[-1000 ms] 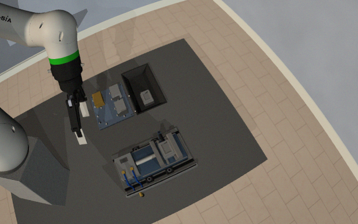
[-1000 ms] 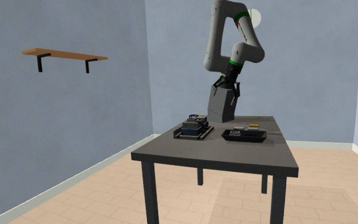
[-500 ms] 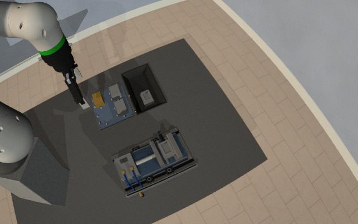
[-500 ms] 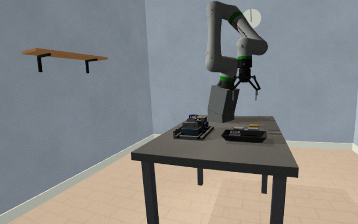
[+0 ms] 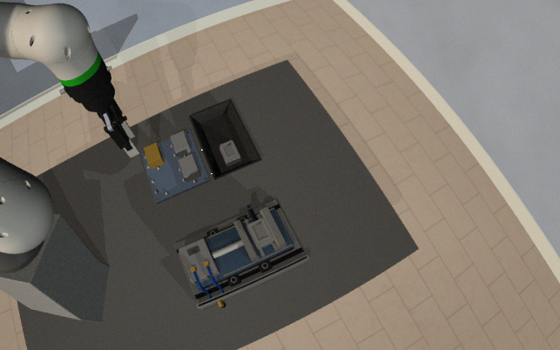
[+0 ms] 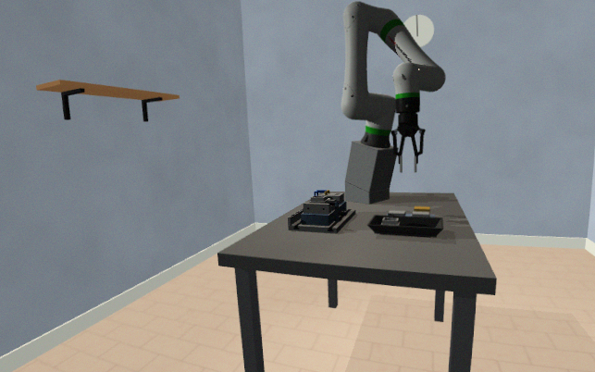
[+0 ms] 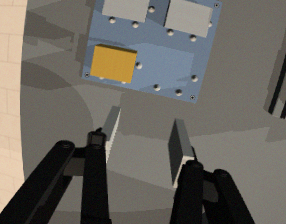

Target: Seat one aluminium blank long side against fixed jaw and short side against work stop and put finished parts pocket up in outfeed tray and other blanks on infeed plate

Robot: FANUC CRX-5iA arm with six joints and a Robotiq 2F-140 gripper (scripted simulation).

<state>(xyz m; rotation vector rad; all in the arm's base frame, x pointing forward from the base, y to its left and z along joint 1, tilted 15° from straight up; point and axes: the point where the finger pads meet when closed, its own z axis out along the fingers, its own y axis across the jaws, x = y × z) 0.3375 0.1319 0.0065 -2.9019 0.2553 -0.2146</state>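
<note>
Right now my hand is 3 cm short of the brass blank, 5 cm to the right of it and 19 cm above it. Also, from my hand: white rod (7 cm ahead, 33 cm to the right, 14 cm below); then vise (9 cm ahead, 33 cm to the right, 18 cm below).
</note>
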